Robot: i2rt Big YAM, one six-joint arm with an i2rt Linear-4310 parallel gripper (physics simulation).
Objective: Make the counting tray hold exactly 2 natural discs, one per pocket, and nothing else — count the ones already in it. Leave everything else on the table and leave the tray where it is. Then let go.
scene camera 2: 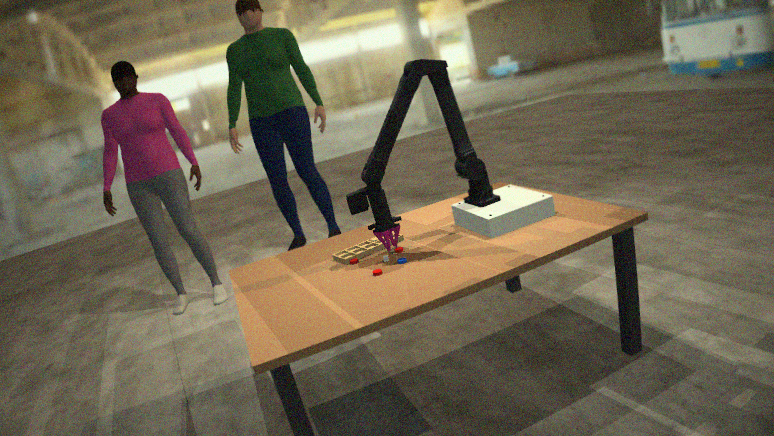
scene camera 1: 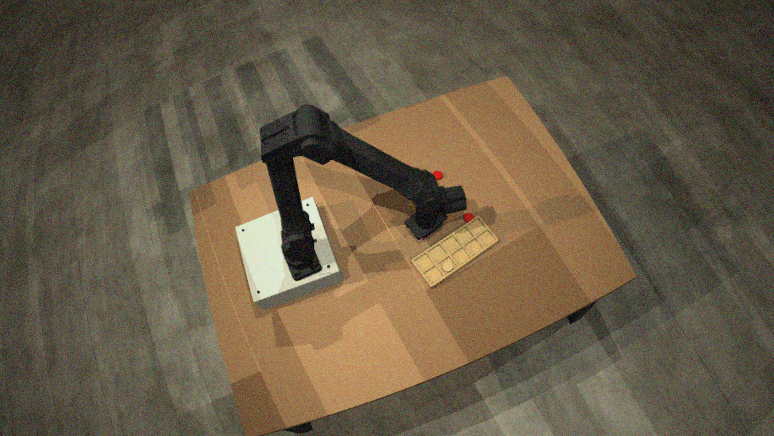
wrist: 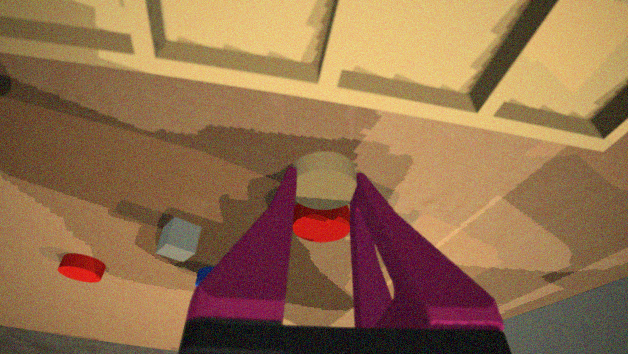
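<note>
My gripper (scene camera 2: 391,249) (wrist: 324,180) has purple fingers and is shut on a natural disc (wrist: 326,186), beside the long side of the tray. Whether this disc touches the table cannot be told. The pale wooden counting tray (scene camera 1: 421,274) (scene camera 2: 340,258) (wrist: 240,80) has two rows of pockets. One natural disc (scene camera 1: 447,265) lies in a pocket of the row away from the gripper, near the tray's robot-base end. The pockets that show in the wrist view hold no disc. The arm hides the fingertips in scene camera 1.
A red disc (scene camera 2: 399,249) (wrist: 321,229) lies close behind the held disc. A grey cube (scene camera 2: 385,259) (wrist: 179,240) and a blue disc (scene camera 2: 401,260) (wrist: 204,275) lie nearby. Another red disc (scene camera 1: 437,174) (scene camera 2: 377,272) (wrist: 82,268) lies farther off; one (scene camera 1: 468,217) (scene camera 2: 353,261) is by the tray's far end.
</note>
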